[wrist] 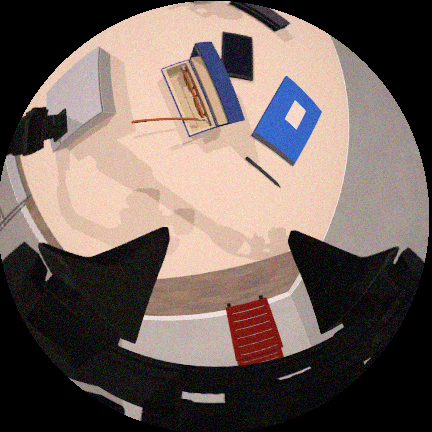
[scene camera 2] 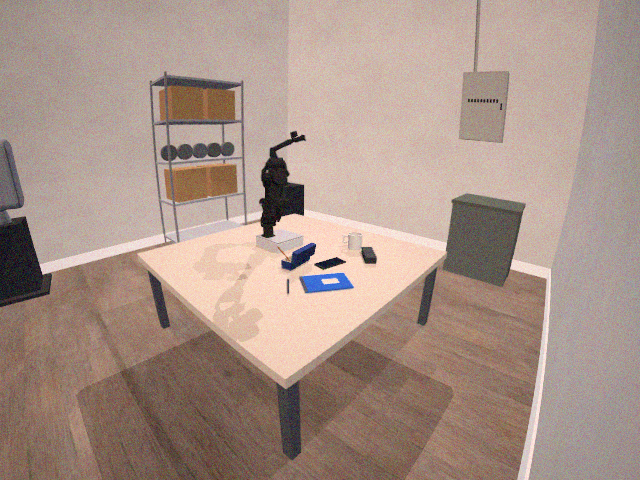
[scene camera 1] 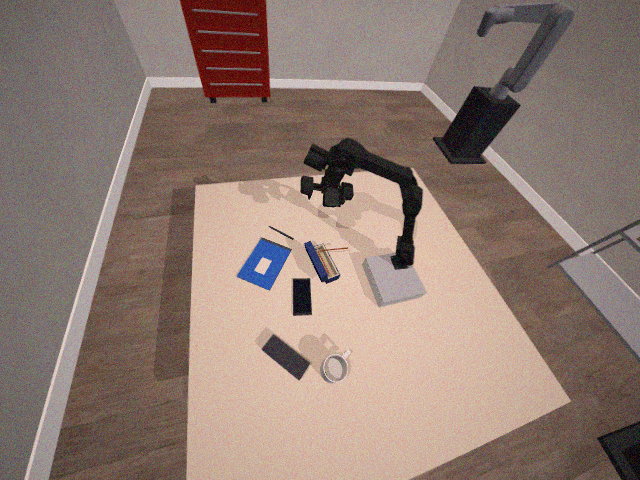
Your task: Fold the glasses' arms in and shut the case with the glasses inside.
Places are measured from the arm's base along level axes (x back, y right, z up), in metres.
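Where they show: gripper, fingertip midpoint: [wrist: 232, 235] [scene camera 2: 273, 221] [scene camera 1: 320, 200]; arm's base at its link origin: [wrist: 59, 125] [scene camera 2: 268, 235] [scene camera 1: 399, 262].
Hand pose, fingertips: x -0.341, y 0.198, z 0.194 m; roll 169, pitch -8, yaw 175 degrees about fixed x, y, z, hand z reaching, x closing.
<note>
Each offset is from my fingertips to the top centre of the thing. "spot": to the spot under its first point.
The blue glasses case @(spot: dx -0.027, dy -0.181, dz -0.157 m) [scene camera 1: 316, 262] [scene camera 2: 302, 256] [wrist: 232, 95] stands open on the table, its lid raised on the side toward the phone. The orange-brown glasses [wrist: 194, 92] lie inside its cream-lined tray. One glasses arm [scene camera 1: 338, 249] [scene camera 2: 283, 253] [wrist: 160, 120] sticks out over the tray's edge and beyond the case. The other glasses arm is not clear. My gripper [scene camera 1: 328, 190] [wrist: 232, 235] is open and empty, raised near the table's far edge in scene camera 1, well apart from the case. In scene camera 2 its fingers cannot be made out against the black arm.
My arm stands on a grey block [scene camera 1: 395, 281] [scene camera 2: 279, 240] [wrist: 77, 90]. A black phone @(dx -0.091, dy -0.278, dz -0.245 m) [scene camera 1: 301, 297] [wrist: 237, 56], blue notebook @(dx -0.228, dy -0.111, dz -0.245 m) [scene camera 1: 251, 276] [wrist: 280, 110] and pen @(dx -0.153, dy +0.040, dz -0.244 m) [scene camera 1: 280, 232] [wrist: 262, 171] lie near the case. A dark block @(dx -0.173, dy -0.488, dz -0.218 m) [scene camera 1: 285, 356] and white mug @(spot: dx -0.012, dy -0.546, dz -0.245 m) [scene camera 1: 334, 367] [scene camera 2: 355, 241] are farther off.
</note>
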